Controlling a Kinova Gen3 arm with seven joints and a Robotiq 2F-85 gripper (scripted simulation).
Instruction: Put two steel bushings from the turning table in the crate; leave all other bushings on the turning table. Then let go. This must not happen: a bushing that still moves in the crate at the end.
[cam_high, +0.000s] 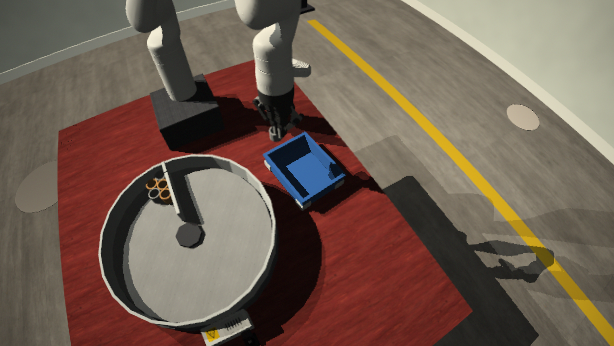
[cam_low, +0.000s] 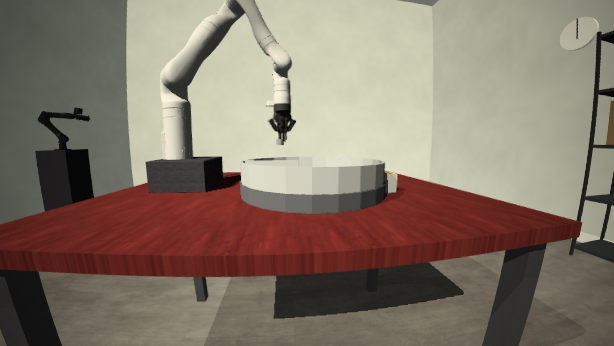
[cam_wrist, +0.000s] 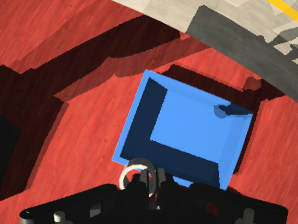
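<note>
Right now the blue crate is 150 mm below my hand, 50 mm to the left of it and 40 mm ahead of it. Also, from my hand: round turning table: 310 mm to the right, 130 mm below, 50 mm ahead.
</note>
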